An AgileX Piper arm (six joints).
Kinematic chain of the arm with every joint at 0, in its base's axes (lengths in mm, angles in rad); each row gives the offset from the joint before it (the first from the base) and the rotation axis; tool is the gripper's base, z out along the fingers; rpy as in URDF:
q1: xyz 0 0 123 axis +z
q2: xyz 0 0 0 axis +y
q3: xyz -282.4 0 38.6 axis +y
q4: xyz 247.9 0 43.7 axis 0.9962 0 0.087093
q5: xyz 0 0 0 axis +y
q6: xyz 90.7 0 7.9 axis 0.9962 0 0.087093
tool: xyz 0 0 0 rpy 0 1.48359 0
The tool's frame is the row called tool.
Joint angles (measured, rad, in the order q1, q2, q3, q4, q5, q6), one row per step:
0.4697, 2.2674, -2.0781, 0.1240, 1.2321, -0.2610
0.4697, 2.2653, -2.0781, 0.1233, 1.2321, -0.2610
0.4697, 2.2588, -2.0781, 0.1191, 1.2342, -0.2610
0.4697, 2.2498, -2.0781, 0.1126, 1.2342, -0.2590
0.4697, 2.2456, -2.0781, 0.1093, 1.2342, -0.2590
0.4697, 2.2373, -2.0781, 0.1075, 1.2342, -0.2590
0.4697, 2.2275, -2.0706, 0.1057, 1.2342, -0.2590
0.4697, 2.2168, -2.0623, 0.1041, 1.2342, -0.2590
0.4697, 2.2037, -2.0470, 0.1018, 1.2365, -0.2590
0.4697, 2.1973, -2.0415, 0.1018, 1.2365, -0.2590
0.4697, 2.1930, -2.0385, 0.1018, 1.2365, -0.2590
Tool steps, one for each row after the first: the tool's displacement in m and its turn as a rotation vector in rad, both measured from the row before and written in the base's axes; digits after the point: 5 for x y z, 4 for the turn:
-0.00016, -0.00015, 0.00101, 0.0003, -0.0022, 0.0001
-0.00061, -0.00070, 0.00305, -0.0017, -0.0058, 0.0007
-0.00061, -0.00093, 0.00428, -0.0014, -0.0105, -0.0013
-0.00029, -0.00046, 0.00199, -0.0010, -0.0052, 0.0003
-0.00076, -0.00056, 0.00397, 0.0022, -0.0082, 0.0001
-0.00150, -0.00093, 0.00262, -0.0006, -0.0029, 0.0001
-0.00168, -0.00101, 0.00281, -0.0003, -0.0029, 0.0001
-0.00264, -0.00155, 0.00193, -0.0041, 0.0030, 0.0004
-0.00111, -0.00056, 0.00151, 0.0004, -0.0008, 0.0000
-0.00070, -0.00035, 0.00120, 0.0006, -0.0012, 0.0000

